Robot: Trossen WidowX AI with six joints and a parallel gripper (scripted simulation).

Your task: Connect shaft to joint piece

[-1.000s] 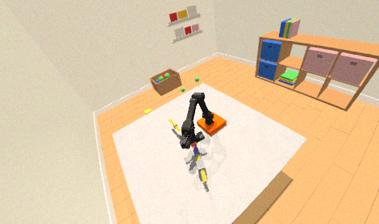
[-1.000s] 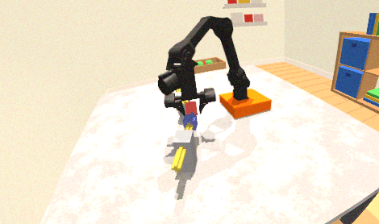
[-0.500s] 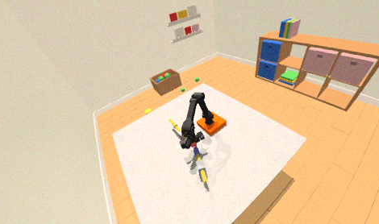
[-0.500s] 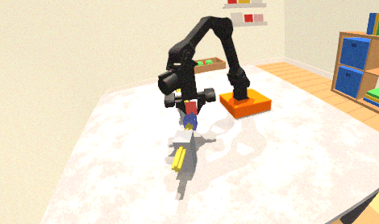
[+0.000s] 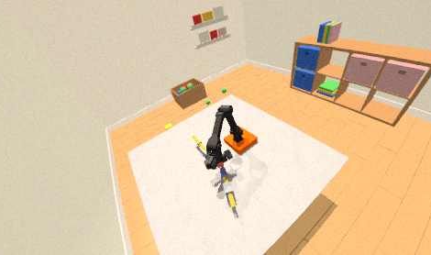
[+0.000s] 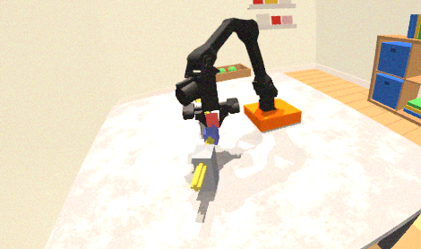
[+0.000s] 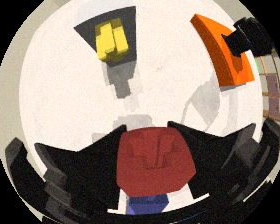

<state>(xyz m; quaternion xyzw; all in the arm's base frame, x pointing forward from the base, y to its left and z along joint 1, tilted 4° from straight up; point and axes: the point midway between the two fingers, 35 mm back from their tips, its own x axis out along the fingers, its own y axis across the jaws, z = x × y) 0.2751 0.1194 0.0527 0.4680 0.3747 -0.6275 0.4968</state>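
Right now my gripper tip is 3 cm below the red joint piece, 2 cm to the right of it and 1 cm short of it.
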